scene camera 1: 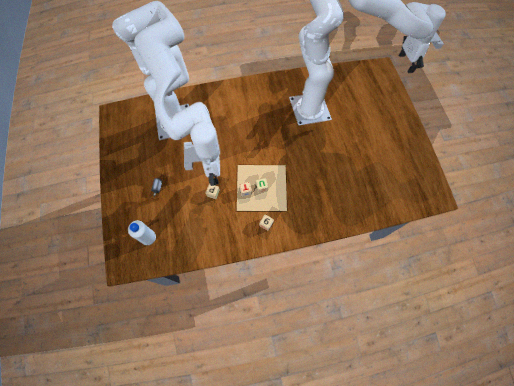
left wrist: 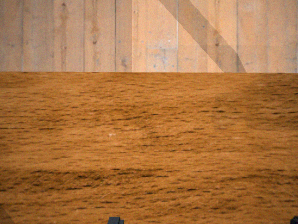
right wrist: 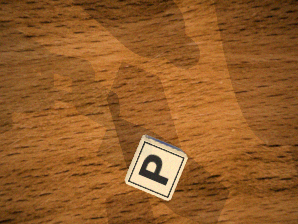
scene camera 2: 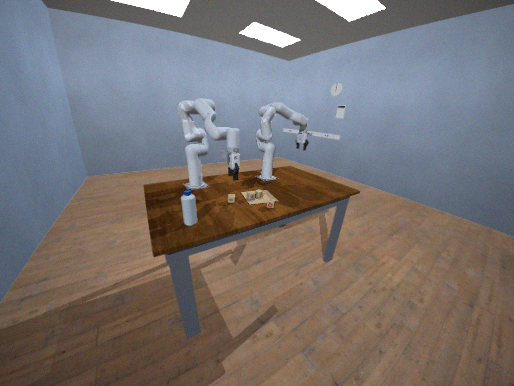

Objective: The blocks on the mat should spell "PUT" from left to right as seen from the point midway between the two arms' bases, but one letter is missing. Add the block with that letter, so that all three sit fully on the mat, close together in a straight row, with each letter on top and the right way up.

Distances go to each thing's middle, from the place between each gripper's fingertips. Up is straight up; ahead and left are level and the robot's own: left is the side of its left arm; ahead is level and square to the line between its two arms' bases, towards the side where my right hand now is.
My right hand is 14 cm above the P block (right wrist: 156, 167), 3 cm short of it and 2 cm to the left of it. From my right hand the other things lie so: pale mat (scene camera 1: 274, 199): 18 cm to the left, 16 cm below, 2 cm ahead.
The pale mat is 67 cm to the right of my left hand, 41 cm ahead of it and 25 cm below it. The rest, counted from my left hand: P block: 87 cm to the right, 41 cm ahead, 23 cm below.
